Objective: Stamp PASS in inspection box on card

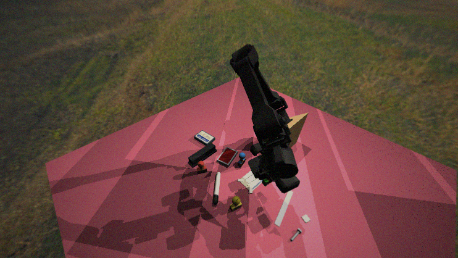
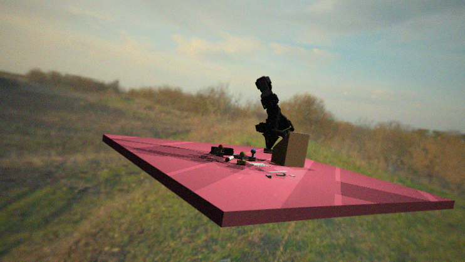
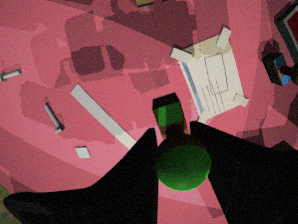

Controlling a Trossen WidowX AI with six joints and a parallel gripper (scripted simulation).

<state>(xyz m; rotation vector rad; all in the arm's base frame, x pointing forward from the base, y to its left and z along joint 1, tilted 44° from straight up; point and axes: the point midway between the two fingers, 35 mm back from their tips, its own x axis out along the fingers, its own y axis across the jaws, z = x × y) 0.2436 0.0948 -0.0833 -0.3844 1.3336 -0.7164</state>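
Right now my gripper tip is 1 cm past the grey strip, 9 cm to the right of it and 9 cm above it. The rest, counted from my gripper tip: cream card (1 cm behind, 7 cm to the right, 10 cm below); green-knobbed stamp (right at my gripper tip); yellow-knobbed stamp (13 cm ahead, 3 cm to the right, 7 cm below).
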